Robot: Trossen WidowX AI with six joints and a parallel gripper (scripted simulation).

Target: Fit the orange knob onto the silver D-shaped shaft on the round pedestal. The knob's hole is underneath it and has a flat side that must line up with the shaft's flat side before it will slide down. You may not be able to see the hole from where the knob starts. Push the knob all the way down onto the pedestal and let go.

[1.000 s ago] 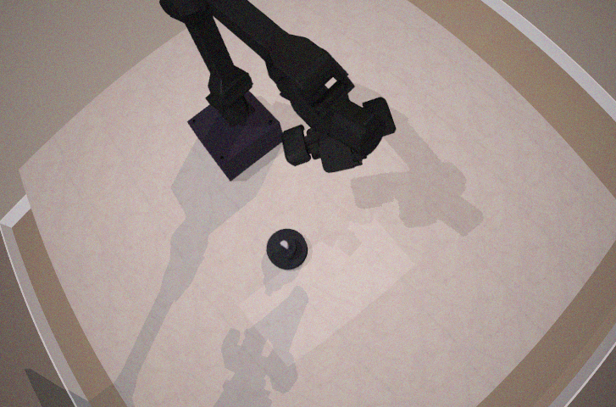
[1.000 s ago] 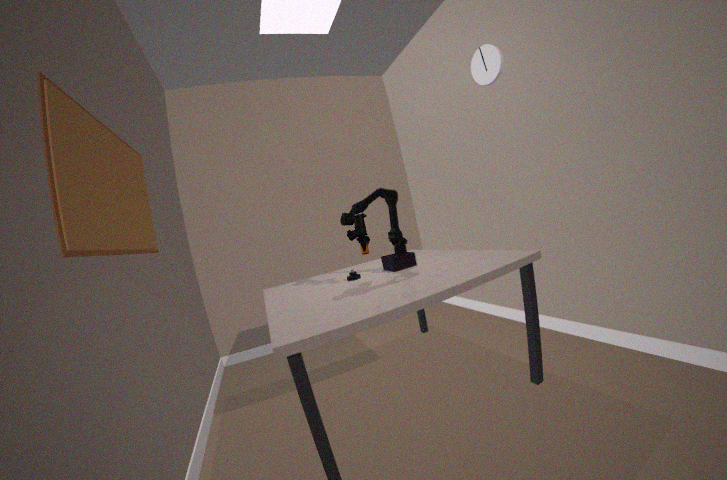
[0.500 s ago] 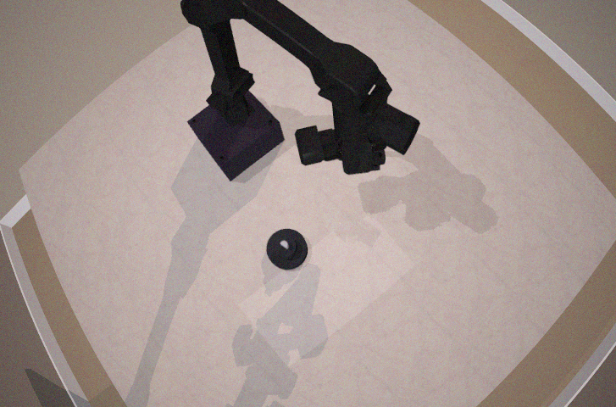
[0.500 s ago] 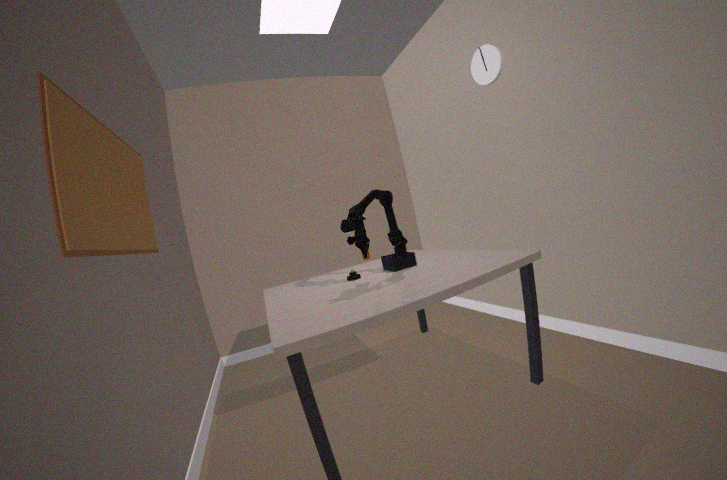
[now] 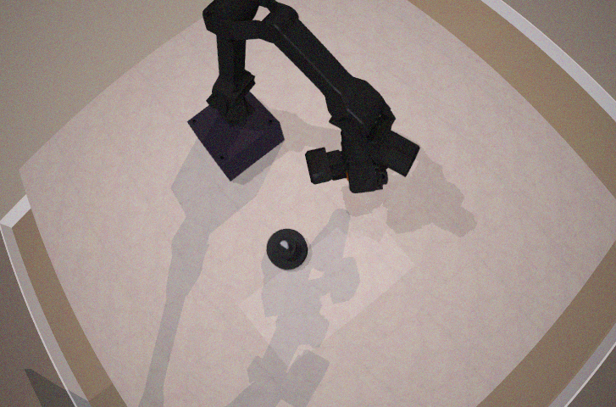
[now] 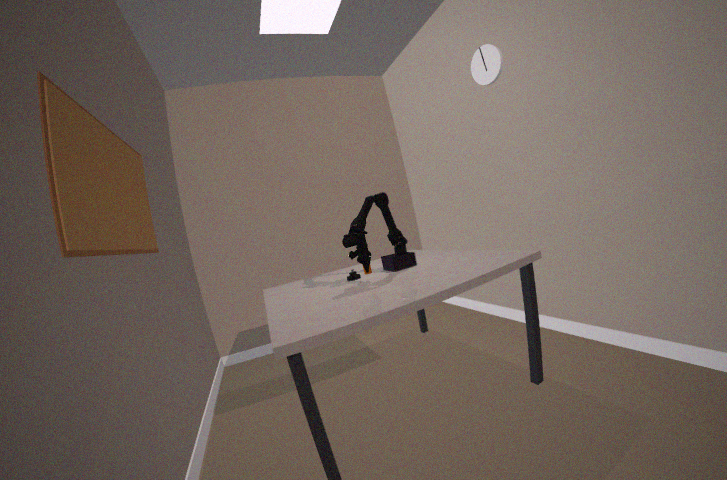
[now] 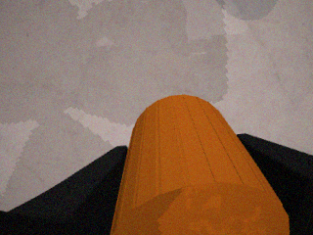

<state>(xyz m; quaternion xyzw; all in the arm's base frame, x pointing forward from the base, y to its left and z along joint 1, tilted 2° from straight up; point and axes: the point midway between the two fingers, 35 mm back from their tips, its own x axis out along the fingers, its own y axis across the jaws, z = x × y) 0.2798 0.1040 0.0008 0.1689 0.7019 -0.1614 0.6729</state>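
Right now my gripper tip is 20 mm short of the round pedestal, 200 mm to the left of it and 30 mm above it. The rest, counted from my gripper tip: orange knob: 30 mm above.
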